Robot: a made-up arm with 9 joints. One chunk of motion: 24 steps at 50 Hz.
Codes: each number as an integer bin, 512 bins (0 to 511) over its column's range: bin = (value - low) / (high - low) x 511, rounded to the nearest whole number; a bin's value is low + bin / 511 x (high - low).
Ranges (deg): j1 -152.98..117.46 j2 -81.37..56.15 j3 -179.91..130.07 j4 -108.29..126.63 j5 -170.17..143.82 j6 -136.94..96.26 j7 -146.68..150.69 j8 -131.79..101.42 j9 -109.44..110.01
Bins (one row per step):
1: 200 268 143 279 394 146 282 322 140
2: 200 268 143 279 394 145 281 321 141
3: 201 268 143 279 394 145 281 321 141
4: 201 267 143 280 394 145 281 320 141
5: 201 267 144 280 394 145 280 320 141
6: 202 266 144 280 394 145 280 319 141
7: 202 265 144 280 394 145 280 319 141
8: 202 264 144 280 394 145 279 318 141
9: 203 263 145 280 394 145 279 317 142
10: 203 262 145 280 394 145 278 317 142
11: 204 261 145 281 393 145 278 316 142
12: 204 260 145 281 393 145 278 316 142
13: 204 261 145 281 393 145 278 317 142
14: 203 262 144 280 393 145 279 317 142
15: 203 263 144 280 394 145 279 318 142
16: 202 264 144 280 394 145 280 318 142
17: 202 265 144 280 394 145 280 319 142
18: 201 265 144 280 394 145 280 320 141
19: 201 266 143 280 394 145 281 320 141
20: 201 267 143 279 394 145 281 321 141
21: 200 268 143 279 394 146 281 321 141
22: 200 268 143 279 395 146 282 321 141
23: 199 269 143 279 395 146 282 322 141
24: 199 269 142 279 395 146 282 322 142
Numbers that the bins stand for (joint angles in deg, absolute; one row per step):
1: -47.13 -9.25 -93.16 19.97 71.93 -70.31 17.43 15.16 -49.32
2: -47.13 -9.25 -93.16 19.97 71.93 -70.77 16.84 14.71 -48.89
3: -46.60 -9.25 -93.16 19.97 71.93 -70.77 16.84 14.71 -48.89
4: -46.60 -9.52 -93.16 20.43 71.93 -70.77 16.84 14.25 -48.89
5: -46.60 -9.52 -92.56 20.43 71.93 -70.77 16.26 14.25 -48.89
6: -46.07 -9.78 -92.56 20.43 71.93 -70.77 16.26 13.80 -48.89
7: -46.07 -10.05 -92.56 20.43 71.93 -70.77 16.26 13.80 -48.89
8: -46.07 -10.32 -92.56 20.43 71.93 -70.77 15.68 13.34 -48.89
9: -45.54 -10.59 -91.95 20.43 71.93 -70.77 15.68 12.88 -48.46
10: -45.54 -10.86 -91.95 20.43 71.93 -70.77 15.10 12.88 -48.46
11: -45.02 -11.13 -91.95 20.89 71.31 -70.77 15.10 12.43 -48.46
12: -45.02 -11.40 -91.95 20.89 71.31 -70.77 15.10 12.43 -48.46
13: -45.02 -11.13 -91.95 20.89 71.31 -70.77 15.10 12.88 -48.46
14: -45.54 -10.86 -92.56 20.43 71.31 -70.77 15.68 12.88 -48.46
15: -45.54 -10.59 -92.56 20.43 71.93 -70.77 15.68 13.34 -48.46
16: -46.07 -10.32 -92.56 20.43 71.93 -70.77 16.26 13.34 -48.46
17: -46.07 -10.05 -92.56 20.43 71.93 -70.77 16.26 13.80 -48.46
18: -46.60 -10.05 -92.56 20.43 71.93 -70.77 16.26 14.25 -48.89
19: -46.60 -9.78 -93.16 20.43 71.93 -70.77 16.84 14.25 -48.89
20: -46.60 -9.52 -93.16 19.97 71.93 -70.77 16.84 14.71 -48.89
21: -47.13 -9.25 -93.16 19.97 71.93 -70.31 16.84 14.71 -48.89
22: -47.13 -9.25 -93.16 19.97 72.54 -70.31 17.43 14.71 -48.89
23: -47.66 -8.98 -93.16 19.97 72.54 -70.31 17.43 15.16 -48.89
24: -47.66 -8.98 -93.77 19.97 72.54 -70.31 17.43 15.16 -48.46

